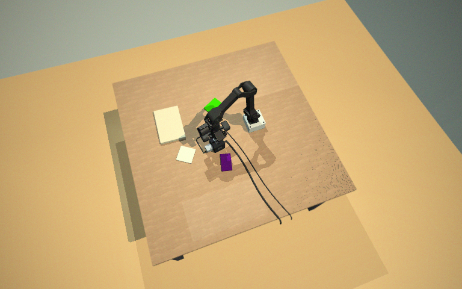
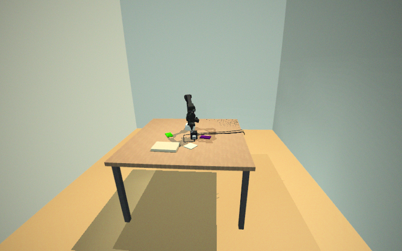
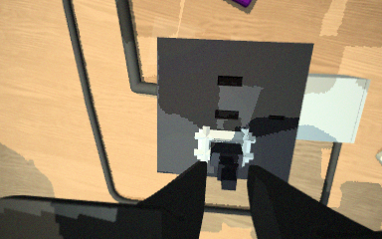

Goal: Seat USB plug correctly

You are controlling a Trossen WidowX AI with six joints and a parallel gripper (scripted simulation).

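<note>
Right now my gripper tip is 10 mm above the dark USB plug. Round my gripper tip: green card: 290 mm to the right, 100 mm below, 60 mm behind; then purple card: 150 mm to the left, 100 mm below, 30 mm behind; then small white square: 210 mm ahead, 100 mm below, 20 mm to the left.
</note>
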